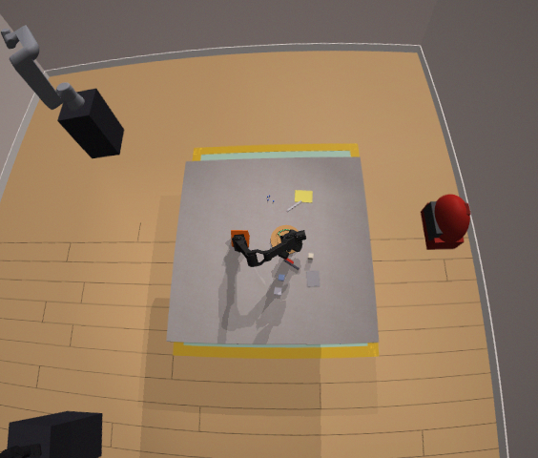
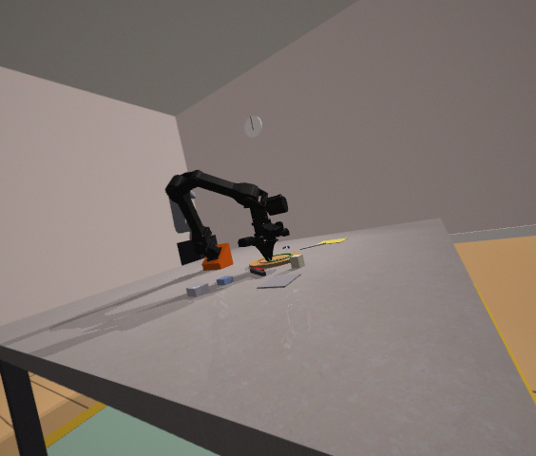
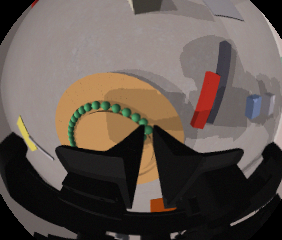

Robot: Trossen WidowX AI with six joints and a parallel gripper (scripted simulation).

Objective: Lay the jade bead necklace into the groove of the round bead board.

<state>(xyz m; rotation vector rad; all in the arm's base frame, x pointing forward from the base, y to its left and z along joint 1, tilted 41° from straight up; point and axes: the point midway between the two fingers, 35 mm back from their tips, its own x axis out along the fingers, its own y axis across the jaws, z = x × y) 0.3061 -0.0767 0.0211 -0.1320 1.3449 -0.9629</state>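
Now: gripper tip 1 cm past the round wooden bead board, 6 cm to the right of it and 1 cm above it. Round my gripper tip: beige cube (13 cm ahead, 7 cm to the right); red-handled tool (9 cm to the right, 1 cm below); blue block (6 cm behind, 19 cm to the right, 1 cm below).
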